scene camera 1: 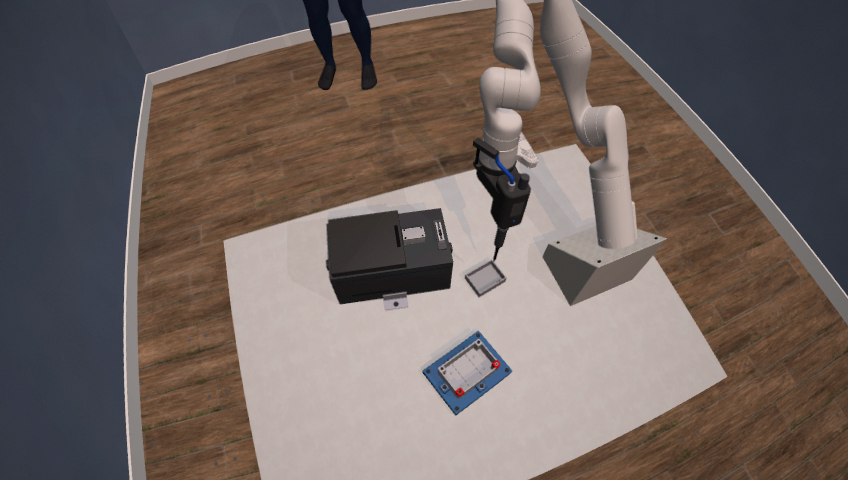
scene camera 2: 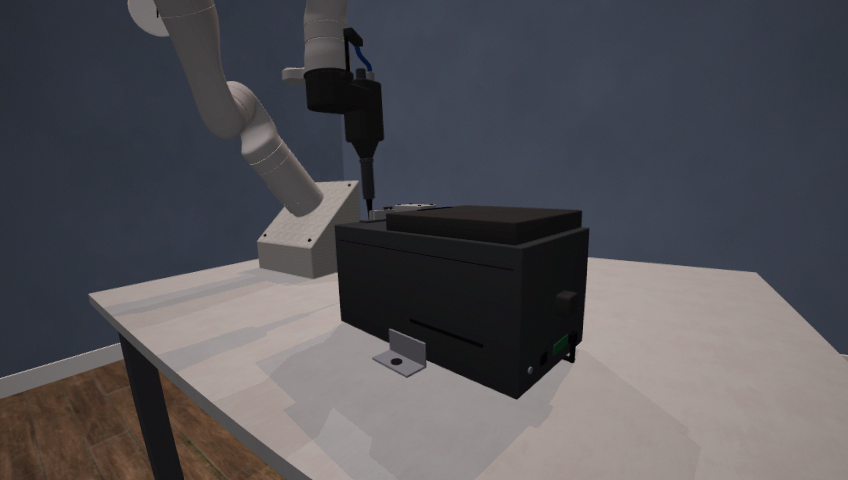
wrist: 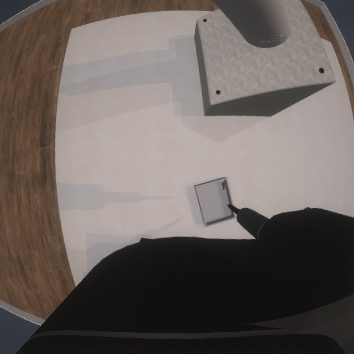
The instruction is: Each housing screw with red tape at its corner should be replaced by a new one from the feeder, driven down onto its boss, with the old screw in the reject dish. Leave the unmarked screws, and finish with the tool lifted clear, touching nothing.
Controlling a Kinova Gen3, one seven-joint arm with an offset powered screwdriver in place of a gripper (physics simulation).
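Pixels of known places: hand, tool point: point(scene camera 1: 494, 258) point(wrist: 230, 206); arm's base, link origin: point(scene camera 1: 616, 241) point(scene camera 2: 308, 203) point(wrist: 265, 26).
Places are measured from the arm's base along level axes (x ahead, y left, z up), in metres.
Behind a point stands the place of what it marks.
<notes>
My screwdriver tip point(scene camera 1: 495, 259) point(scene camera 2: 369, 217) point(wrist: 230, 205) points down above the reject dish. The grey reject dish point(scene camera 1: 474, 291) {x 0.336, y -0.090, z -0.155 m} point(wrist: 195, 202) {x 0.290, y -0.144, z -0.135 m} lies on the table; in the wrist view the tip overlaps its right wall. A small dark mark point(wrist: 224, 185) {x 0.267, y -0.083, z -0.154 m} that looks like a screw shows in the dish's upper right corner. Whether a screw is on the bit is too small to tell. The light housing point(scene camera 1: 441, 377) {x 0.514, y 0.085, z -0.125 m} sits in the blue fixture point(scene camera 1: 457, 406) {x 0.508, y 0.159, z -0.141 m}. Red tape marks two corners, one at the right point(scene camera 1: 496, 364) {x 0.392, y 0.116, z -0.100 m} and one at the front point(scene camera 1: 459, 391) {x 0.495, y 0.137, z -0.098 m}. The black feeder point(scene camera 1: 363, 243) {x 0.565, y -0.240, z 0.011 m} point(scene camera 2: 428, 291) {x 0.524, y -0.318, z -0.068 m} stands beside the dish.
The arm's wedge-shaped base point(scene camera 1: 606, 276) {x 0.062, y 0.059, z -0.034 m} point(scene camera 2: 285, 258) {x 0.020, y -0.100, z -0.120 m} point(wrist: 260, 75) {x 0.092, y -0.031, z -0.022 m} stands to the right of the dish in scene camera 1. A small metal bracket point(scene camera 1: 395, 302) {x 0.534, y -0.144, z -0.152 m} point(scene camera 2: 410, 359) {x 0.496, y -0.314, z -0.154 m} lies at the feeder's side. A person's legs point(scene camera 1: 357, 35) show beyond the table.
</notes>
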